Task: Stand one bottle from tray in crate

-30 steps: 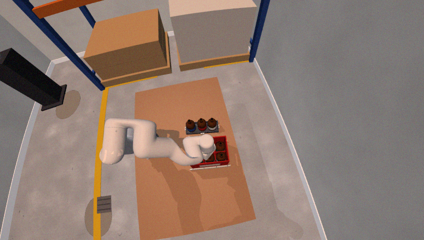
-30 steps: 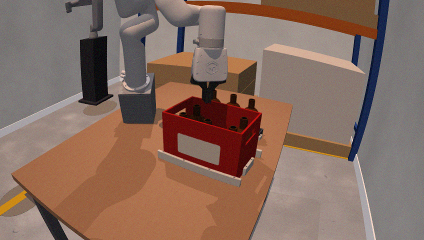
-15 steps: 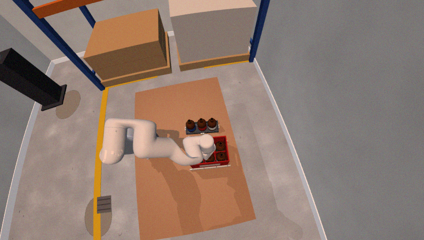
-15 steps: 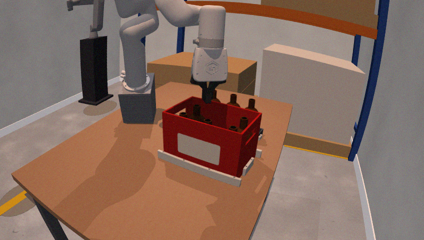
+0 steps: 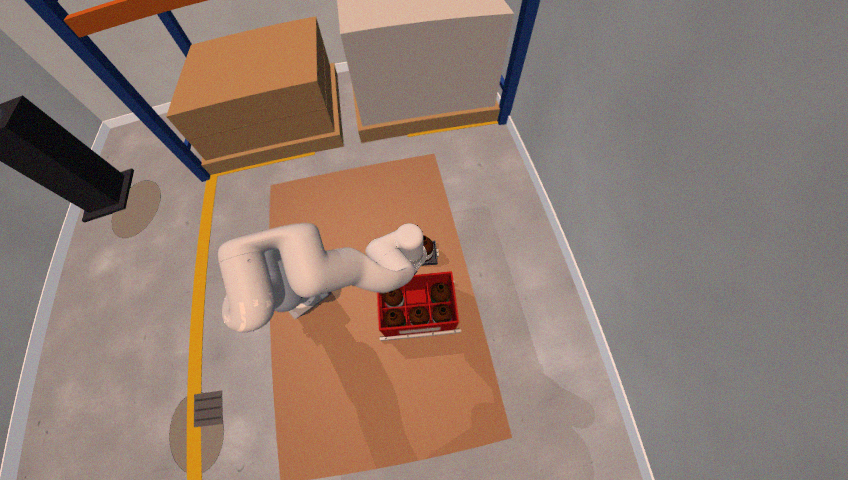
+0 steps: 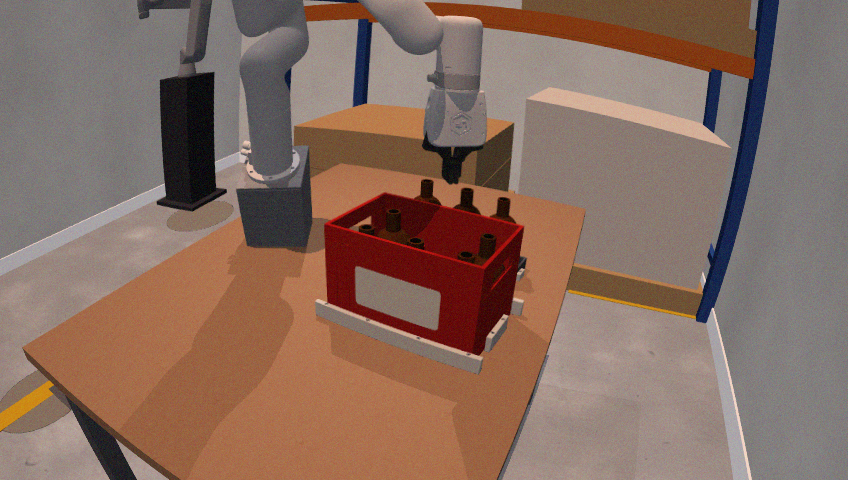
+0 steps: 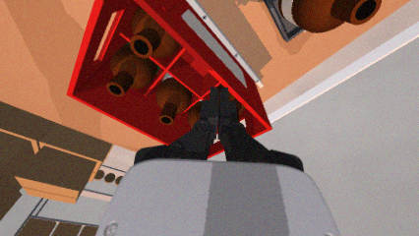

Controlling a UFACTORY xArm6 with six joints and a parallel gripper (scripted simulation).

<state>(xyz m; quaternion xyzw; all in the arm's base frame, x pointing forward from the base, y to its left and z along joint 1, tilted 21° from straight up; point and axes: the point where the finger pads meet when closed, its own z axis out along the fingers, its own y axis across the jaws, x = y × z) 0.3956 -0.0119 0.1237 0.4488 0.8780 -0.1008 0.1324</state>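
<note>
Right now the grey tray is 16 cm to the left of my hand and 23 cm below it. Also, from my hand: red crate (1 cm behind, 9 cm to the right, 16 cm below).
</note>
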